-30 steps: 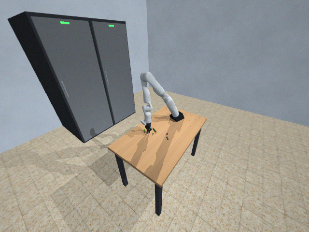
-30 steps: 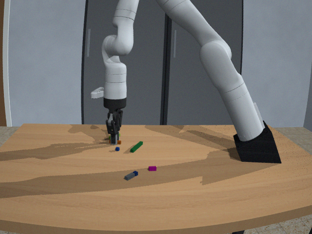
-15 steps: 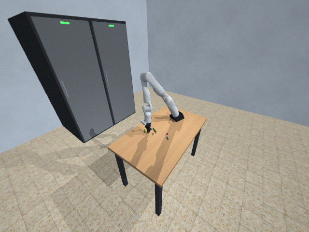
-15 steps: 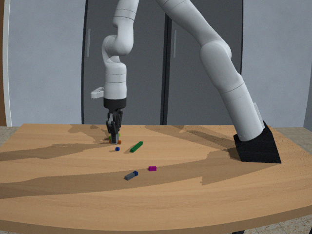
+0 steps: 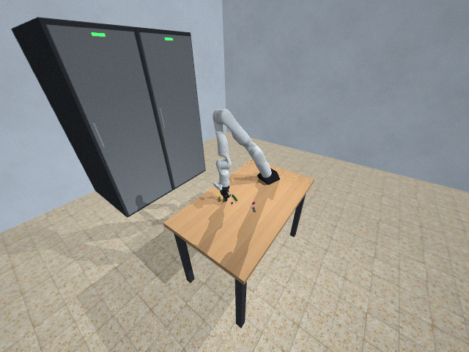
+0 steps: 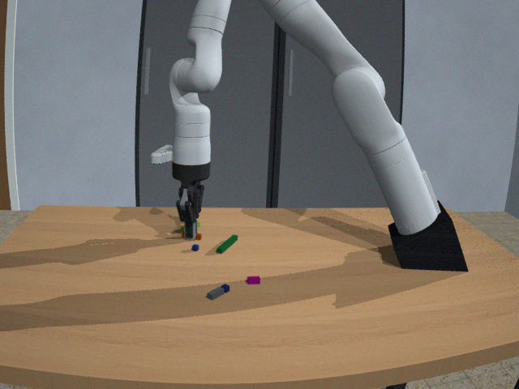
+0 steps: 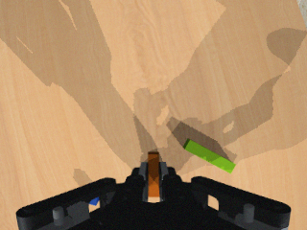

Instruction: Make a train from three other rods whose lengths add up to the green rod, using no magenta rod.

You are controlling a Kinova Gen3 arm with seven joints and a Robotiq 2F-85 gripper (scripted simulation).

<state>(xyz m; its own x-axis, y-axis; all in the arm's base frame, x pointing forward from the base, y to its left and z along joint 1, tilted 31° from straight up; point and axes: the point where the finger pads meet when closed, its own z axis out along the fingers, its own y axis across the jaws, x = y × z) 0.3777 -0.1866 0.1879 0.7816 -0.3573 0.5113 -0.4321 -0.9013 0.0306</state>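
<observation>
My hand is 20 mm above the orange rod. Also, from my hand: green rod: 60 mm to the left, 60 mm behind, 20 mm below; then lime rod: 50 mm to the right, 20 mm below, 10 mm behind; then magenta rod: 220 mm to the left, 50 mm behind, 20 mm below.
</observation>
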